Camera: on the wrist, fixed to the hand. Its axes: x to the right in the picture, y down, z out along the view.
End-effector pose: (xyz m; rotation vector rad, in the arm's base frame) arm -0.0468 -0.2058 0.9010 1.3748 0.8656 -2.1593
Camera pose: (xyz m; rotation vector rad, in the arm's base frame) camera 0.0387 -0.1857 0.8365 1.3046 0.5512 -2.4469
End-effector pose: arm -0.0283 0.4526 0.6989 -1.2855 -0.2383 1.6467
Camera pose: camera 0.0122 0.4069 0.6087 -0.9438 -0.1169 1.6833
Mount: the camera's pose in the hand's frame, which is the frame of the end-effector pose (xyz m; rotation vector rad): 0.0229 0.0588 -0.0888 0.2785 -0.1526 -0.0348
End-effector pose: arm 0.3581 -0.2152 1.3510 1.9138 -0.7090 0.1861
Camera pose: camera 0.3605 -0.1633 1.4467 2.2228 -0.7829 0.1225
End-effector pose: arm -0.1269 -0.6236 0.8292 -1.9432 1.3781 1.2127
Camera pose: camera -0.1434 -0.7265 0.8610 -1.6425 1.3486 1.0654
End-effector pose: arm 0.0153 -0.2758 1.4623 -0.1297 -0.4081 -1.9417
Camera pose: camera 0.0685 -0.3465 1.3987 -0.0902 -0.7815 -1.8944
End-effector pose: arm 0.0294 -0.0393 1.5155 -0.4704 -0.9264 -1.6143
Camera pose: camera 0.0949 -0.1243 1.4968 -0.3881 -1.2600 -1.4660
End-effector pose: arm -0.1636 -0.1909 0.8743 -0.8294 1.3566 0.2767
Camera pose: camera -0.2613 -0.2154 0.8327 -0.5864 1.2035 0.1172
